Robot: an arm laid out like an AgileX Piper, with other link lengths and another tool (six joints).
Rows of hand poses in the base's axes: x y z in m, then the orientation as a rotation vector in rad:
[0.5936, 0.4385, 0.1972, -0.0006, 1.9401, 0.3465]
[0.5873, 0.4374, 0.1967, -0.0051, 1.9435, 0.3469]
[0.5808, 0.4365, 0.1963, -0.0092, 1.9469, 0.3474]
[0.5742, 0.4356, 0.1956, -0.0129, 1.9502, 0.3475]
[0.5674, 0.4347, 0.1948, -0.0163, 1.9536, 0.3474]
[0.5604, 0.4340, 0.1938, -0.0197, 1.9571, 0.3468]
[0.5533, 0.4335, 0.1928, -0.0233, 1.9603, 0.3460]
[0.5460, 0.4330, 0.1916, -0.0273, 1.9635, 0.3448]
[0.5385, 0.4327, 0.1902, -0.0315, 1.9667, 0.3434]
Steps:
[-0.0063, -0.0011, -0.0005, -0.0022, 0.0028, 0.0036]
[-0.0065, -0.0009, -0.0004, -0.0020, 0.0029, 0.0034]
[-0.0066, -0.0009, -0.0007, -0.0021, 0.0028, 0.0029]
[-0.0068, -0.0009, -0.0008, -0.0021, 0.0029, 0.0026]
[-0.0070, -0.0007, -0.0010, -0.0024, 0.0030, 0.0024]
[-0.0071, -0.0005, -0.0010, -0.0026, 0.0026, 0.0024]
[-0.0073, -0.0005, -0.0012, -0.0031, 0.0026, 0.0025]
[-0.0075, -0.0003, -0.0014, -0.0033, 0.0025, 0.0025]

